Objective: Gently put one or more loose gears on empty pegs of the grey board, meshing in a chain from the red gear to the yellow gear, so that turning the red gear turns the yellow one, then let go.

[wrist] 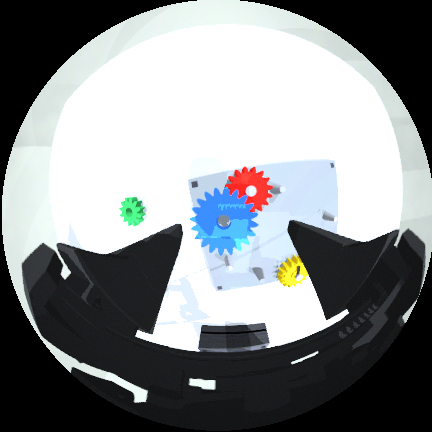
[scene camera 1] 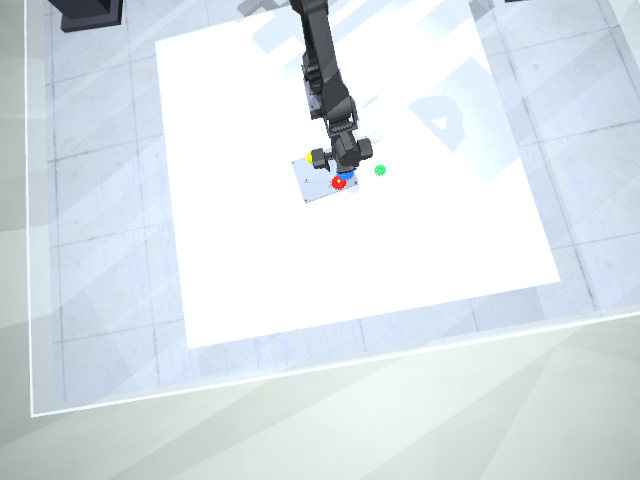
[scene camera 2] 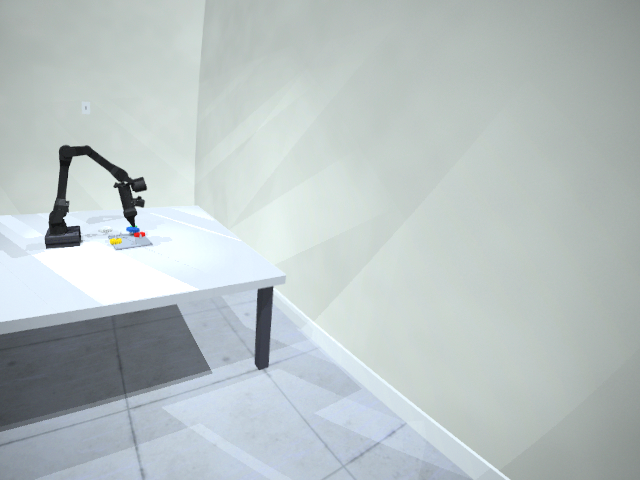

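Pixels of known places: gripper, between the fingertips: (wrist: 236,227) (scene camera 2: 133,224); arm's base, origin of its link: (scene camera 1: 317,86) (scene camera 2: 58,233).
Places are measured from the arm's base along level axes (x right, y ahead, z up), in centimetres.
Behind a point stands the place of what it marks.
The grey board (scene camera 1: 317,192) @[x 2.3, y 38.9, z -4.8 cm] (scene camera 2: 135,245) @[x 8.6, y 34.6, z -4.8 cm] (wrist: 310,175) @[x 2.7, y 39.1, z -4.8 cm] bears the red gear (scene camera 1: 338,182) @[x -5.6, y 36.5, z -2.7 cm] (scene camera 2: 139,234) @[x -3.8, y 36.0, z -3.4 cm] (wrist: 260,186) @[x -4.6, y 36.5, z -3.3 cm] and the yellow gear (scene camera 1: 309,157) @[x 4.6, y 25.8, z -3.3 cm] (scene camera 2: 115,241) @[x 5.1, y 25.4, z -3.6 cm] (wrist: 289,274) @[x 1.9, y 25.4, z -3.3 cm], well apart. The blue gear (scene camera 1: 345,175) @[x -8.2, y 34.5, z -1.6 cm] (scene camera 2: 132,229) @[x -5.6, y 32.7, z -1.2 cm] (wrist: 220,235) @[x -8.3, y 31.6, z -1.1 cm] is beside the red gear, its teeth overlapping the red ones in the wrist view. It looks higher than the red gear in scene camera 2; whether it sits fully on a peg I cannot tell. My gripper (scene camera 2: 133,225) @[x -7.2, y 33.2, z 0.9 cm] (wrist: 236,227) @[x -7.2, y 33.2, z 0.9 cm] is open above the board, its fingertips apart from the blue gear's sides. A green gear (scene camera 1: 380,169) @[x -21.2, y 31.7, z -4.6 cm] (wrist: 132,211) @[x -20.3, y 32.3, z -3.8 cm] lies off the board.
A white gear (scene camera 1: 374,134) @[x -19.9, y 19.0, z -3.9 cm] (scene camera 2: 105,229) @[x -16.9, y 18.3, z -4.1 cm] lies on the table (scene camera 1: 258,268) @[x 25.3, y 65.8, z -5.6 cm] (scene camera 2: 222,263) @[x 35.1, y 70.7, z -5.6 cm], beside the arm. Bare pegs stand on the board, including one peg (wrist: 282,189) @[x -2.3, y 36.5, z -2.7 cm] near the red gear and another peg (wrist: 335,219) @[x 6.7, y 34.0, z -2.7 cm] near the board's edge.
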